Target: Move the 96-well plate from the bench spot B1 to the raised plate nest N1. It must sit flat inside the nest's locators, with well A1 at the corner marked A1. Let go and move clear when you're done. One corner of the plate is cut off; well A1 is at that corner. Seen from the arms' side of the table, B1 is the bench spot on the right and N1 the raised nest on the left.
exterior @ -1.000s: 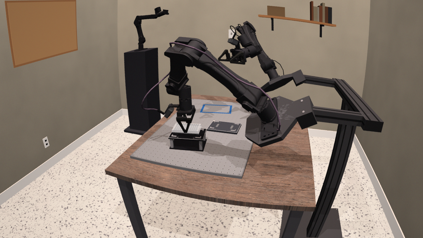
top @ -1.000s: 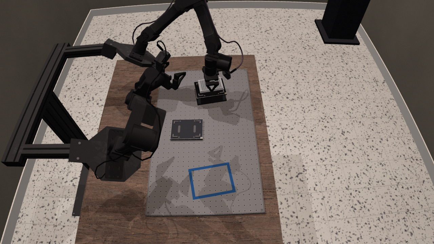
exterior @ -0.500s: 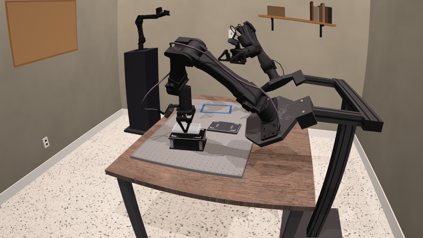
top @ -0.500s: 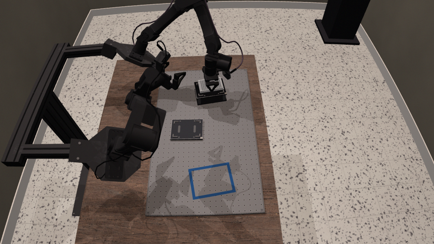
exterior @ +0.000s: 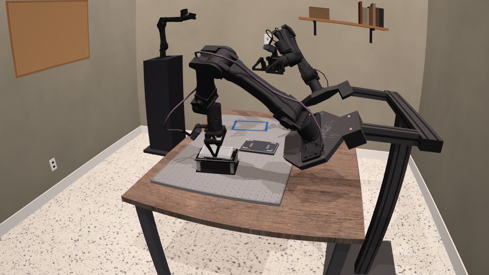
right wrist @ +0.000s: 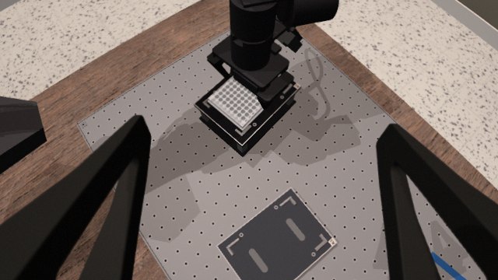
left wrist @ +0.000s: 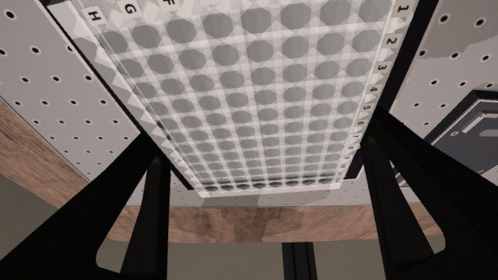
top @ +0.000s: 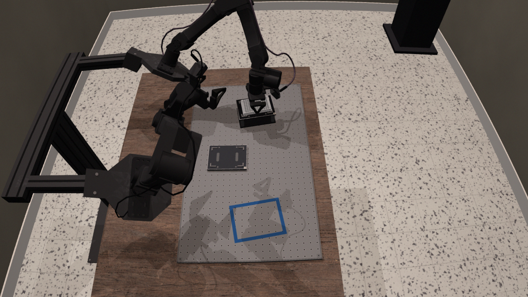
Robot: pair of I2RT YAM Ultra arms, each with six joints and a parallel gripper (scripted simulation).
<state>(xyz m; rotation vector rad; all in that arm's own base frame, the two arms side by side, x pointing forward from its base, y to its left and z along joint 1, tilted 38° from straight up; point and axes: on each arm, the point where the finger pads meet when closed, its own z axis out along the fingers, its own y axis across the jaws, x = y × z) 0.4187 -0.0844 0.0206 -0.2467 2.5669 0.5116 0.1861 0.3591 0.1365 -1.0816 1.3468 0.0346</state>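
The clear 96-well plate is right at my left hand. From my left hand the other things lie so: raised black nest: 2 cm below.
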